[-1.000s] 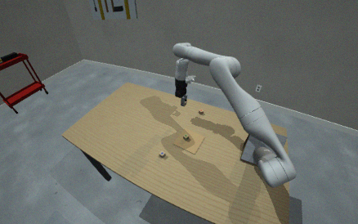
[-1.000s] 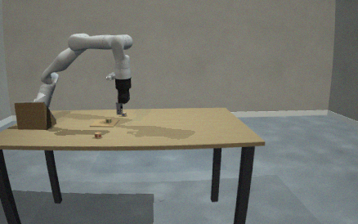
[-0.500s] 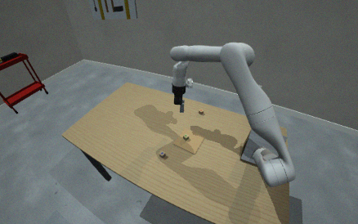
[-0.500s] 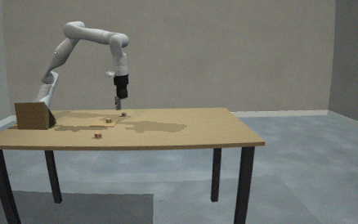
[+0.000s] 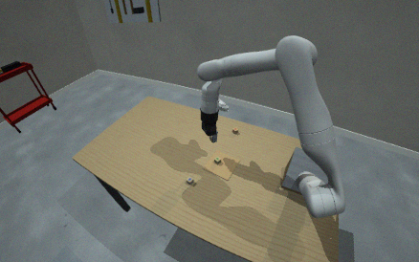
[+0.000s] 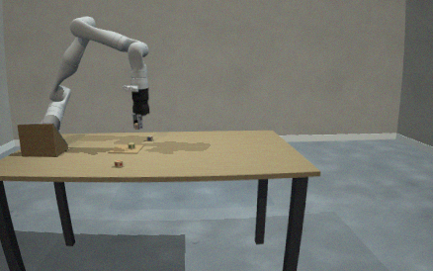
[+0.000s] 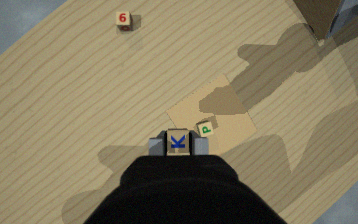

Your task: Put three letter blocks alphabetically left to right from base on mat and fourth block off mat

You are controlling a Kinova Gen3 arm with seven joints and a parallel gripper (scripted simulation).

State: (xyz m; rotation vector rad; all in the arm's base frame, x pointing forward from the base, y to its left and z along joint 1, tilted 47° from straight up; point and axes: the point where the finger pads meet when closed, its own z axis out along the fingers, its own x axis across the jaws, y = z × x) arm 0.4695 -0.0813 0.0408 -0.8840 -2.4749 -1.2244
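My gripper is now 7 cm past the tan mat, 4 cm to the right of it and 13 cm above it. Round my hand: blue K block (1 cm below); then green P block (4 cm behind, 4 cm to the left, 11 cm below); then blue R block (2 cm ahead, 20 cm to the left, 12 cm below).
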